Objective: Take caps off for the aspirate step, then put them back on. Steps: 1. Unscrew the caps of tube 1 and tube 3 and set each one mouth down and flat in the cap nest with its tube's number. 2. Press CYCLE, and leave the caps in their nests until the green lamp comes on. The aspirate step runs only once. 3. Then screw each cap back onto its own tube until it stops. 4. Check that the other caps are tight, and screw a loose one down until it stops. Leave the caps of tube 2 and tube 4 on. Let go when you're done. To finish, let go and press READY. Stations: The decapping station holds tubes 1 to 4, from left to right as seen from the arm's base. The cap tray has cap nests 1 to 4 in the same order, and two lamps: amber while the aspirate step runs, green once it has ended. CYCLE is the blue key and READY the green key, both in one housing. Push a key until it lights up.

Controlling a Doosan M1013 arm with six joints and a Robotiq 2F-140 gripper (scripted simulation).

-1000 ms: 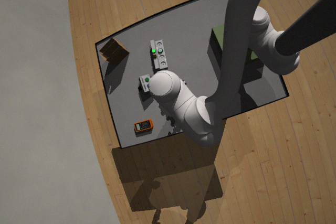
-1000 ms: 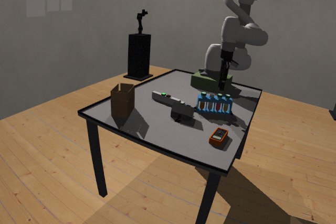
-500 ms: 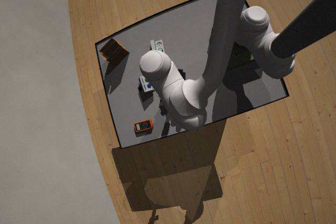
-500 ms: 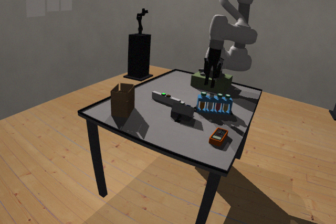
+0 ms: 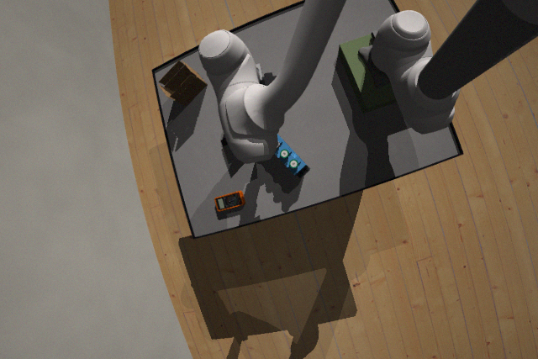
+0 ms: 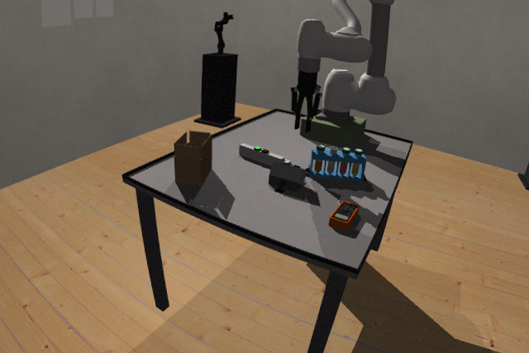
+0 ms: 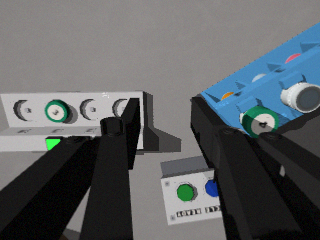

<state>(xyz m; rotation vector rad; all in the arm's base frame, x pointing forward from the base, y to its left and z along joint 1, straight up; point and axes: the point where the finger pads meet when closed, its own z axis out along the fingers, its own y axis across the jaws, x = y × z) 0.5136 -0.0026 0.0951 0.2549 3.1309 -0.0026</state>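
Now: hand 20 cm to the right of the cap 2 and 7 cm above it. Round my hand: key housing: 18 cm ahead, 13 cm below, 3 cm to the left; green key: 16 cm ahead, 12 cm below, 1 cm to the left; blue key: 16 cm ahead, 12 cm below, 5 cm to the left.
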